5 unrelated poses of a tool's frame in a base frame.
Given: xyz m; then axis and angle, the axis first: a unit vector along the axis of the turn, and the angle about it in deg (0 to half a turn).
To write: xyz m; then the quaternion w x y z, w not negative. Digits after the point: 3 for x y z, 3 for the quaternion.
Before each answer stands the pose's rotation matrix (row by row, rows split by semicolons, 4 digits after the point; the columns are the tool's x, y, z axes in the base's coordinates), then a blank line. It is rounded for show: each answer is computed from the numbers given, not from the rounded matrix.
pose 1, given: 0.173, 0.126, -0.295, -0.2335, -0.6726, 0.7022, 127.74
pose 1, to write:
-0.5242 -0.3021 -0.7962; 0.8085 0.1172 -0.5767; 0.2676 -0.9460 0.1828

0.173, 0.126, -0.295, 0.440, -0.210, -0.604, 0.630
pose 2, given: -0.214, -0.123, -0.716, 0.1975, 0.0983, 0.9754, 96.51
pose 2, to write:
-0.0700 -0.9475 0.3121; 0.9907 -0.1026 -0.0895; 0.1168 0.3030 0.9458

-0.214, -0.123, -0.716, 0.666, 0.147, 0.073, 0.728
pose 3, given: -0.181, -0.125, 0.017, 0.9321, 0.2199, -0.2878, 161.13
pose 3, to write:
0.7447 0.4920 -0.4510; 0.3058 -0.8521 -0.4246; -0.5932 0.1783 -0.7850

-0.181, -0.125, 0.017, 0.164, 0.919, 0.217, -0.284
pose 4, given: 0.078, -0.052, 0.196, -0.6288, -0.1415, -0.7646, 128.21
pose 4, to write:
0.0214 0.7448 0.6670; -0.4568 -0.5861 0.6692; 0.8893 -0.3190 0.3277

0.078, -0.052, 0.196, 0.437, -0.566, -0.127, -0.688
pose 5, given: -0.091, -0.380, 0.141, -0.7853, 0.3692, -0.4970, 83.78
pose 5, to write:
0.6582 0.2356 0.7150; -0.7526 0.2299 0.6171; -0.0190 -0.9443 0.3286

-0.091, -0.380, 0.141, 0.744, -0.524, 0.247, -0.332
